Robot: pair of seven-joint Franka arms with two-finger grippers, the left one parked.
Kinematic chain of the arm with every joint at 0, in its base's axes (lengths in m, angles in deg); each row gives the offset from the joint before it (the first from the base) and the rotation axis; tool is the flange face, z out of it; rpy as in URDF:
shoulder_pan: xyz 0 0 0.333 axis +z
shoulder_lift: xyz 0 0 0 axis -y
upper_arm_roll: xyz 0 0 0.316 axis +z
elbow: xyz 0.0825 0 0 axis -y
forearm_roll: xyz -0.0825 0 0.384 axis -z
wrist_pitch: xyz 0 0 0 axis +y
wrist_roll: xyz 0.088 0 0 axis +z
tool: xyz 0 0 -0.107 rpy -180 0 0
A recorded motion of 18 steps. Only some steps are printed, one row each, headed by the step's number.
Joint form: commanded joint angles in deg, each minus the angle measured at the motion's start. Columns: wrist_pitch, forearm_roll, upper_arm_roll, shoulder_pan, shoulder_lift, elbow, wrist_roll.
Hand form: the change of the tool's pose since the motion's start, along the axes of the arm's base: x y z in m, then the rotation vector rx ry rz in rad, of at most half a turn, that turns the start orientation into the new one. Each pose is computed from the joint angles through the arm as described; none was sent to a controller.
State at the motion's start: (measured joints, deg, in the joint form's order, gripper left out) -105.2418 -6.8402 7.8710 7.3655 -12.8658 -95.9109 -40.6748
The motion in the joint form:
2: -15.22 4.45 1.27 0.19 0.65 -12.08 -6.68
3: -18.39 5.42 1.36 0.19 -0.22 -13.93 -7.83
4: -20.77 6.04 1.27 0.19 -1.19 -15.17 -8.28
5: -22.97 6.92 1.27 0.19 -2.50 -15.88 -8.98
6: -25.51 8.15 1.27 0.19 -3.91 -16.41 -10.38
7: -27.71 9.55 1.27 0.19 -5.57 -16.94 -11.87
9: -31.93 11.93 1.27 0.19 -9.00 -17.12 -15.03
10: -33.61 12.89 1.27 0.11 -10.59 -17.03 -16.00
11: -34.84 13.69 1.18 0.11 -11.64 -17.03 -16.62
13: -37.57 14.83 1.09 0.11 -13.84 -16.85 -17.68
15: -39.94 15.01 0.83 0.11 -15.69 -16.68 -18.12
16: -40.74 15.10 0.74 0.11 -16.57 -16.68 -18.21
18: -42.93 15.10 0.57 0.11 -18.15 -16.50 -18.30
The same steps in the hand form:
2: -0.0152 0.0061 -0.0695 -0.0611 -0.0732 -0.0804
3: -0.0161 0.0059 -0.0885 -0.0711 -0.0835 -0.0924
4: -0.0161 0.0046 -0.1049 -0.0770 -0.0883 -0.0971
5: -0.0148 0.0044 -0.1208 -0.0844 -0.0941 -0.1014
6: -0.0125 0.0046 -0.1357 -0.0931 -0.1075 -0.1139
7: -0.0114 0.0046 -0.1538 -0.1053 -0.1119 -0.1241
9: -0.0071 0.0060 -0.1847 -0.1176 -0.1275 -0.1514
10: -0.0051 0.0060 -0.1983 -0.1212 -0.1327 -0.1578
11: -0.0040 0.0057 -0.2076 -0.1248 -0.1381 -0.1597
13: -0.0014 0.0065 -0.2254 -0.1231 -0.1517 -0.1650
15: 0.0010 0.0053 -0.2404 -0.1146 -0.1606 -0.1750
16: 0.0008 0.0047 -0.2486 -0.1134 -0.1586 -0.1764
18: 0.0026 0.0042 -0.2608 -0.1029 -0.1689 -0.1817

